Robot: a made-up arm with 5 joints.
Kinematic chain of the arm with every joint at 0, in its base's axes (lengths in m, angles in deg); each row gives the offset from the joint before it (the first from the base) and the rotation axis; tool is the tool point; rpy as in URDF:
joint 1: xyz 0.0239 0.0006 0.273 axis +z
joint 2: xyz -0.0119 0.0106 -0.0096 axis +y
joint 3: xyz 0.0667 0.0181 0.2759 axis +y
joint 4: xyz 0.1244 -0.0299 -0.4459 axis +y
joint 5: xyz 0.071 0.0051 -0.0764 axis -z
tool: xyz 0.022 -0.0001 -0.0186 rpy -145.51 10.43 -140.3
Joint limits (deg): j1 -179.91..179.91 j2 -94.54..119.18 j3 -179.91..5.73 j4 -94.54..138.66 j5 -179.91..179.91
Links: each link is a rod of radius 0.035 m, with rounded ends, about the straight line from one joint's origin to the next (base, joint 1, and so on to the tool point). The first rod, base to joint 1, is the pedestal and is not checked.
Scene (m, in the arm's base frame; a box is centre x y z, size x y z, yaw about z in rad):
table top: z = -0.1
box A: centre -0.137 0.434 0 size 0.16 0.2 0.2 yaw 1.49
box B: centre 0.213 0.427 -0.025 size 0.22 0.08 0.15 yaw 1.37
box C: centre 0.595 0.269 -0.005 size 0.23 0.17 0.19 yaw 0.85
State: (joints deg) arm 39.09 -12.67 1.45 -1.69 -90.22
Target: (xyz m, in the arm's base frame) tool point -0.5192 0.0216 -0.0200
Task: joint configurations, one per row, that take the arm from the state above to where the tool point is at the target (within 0.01 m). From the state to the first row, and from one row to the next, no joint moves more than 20 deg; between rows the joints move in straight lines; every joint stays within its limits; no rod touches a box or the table.
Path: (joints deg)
1: 57.10 -12.02 2.16 -3.42 -105.17
2: 75.11 -11.37 2.88 -5.15 -120.12
3: 93.11 -10.72 3.59 -6.88 -135.06
4: 111.12 -10.07 4.30 -8.60 -150.01
5: 129.13 -9.42 5.02 -10.33 -164.96
6: 147.14 -8.78 5.73 -12.06 -179.91
7: 152.72 0.24 -5.86 -9.61 -161.13
8: 158.31 9.25 -17.45 -7.15 -142.36
9: 163.89 18.26 -29.04 -4.70 -123.58
10: 169.48 27.27 -40.63 -2.24 -104.81
11: 175.06 36.28 -52.23 0.21 -86.03

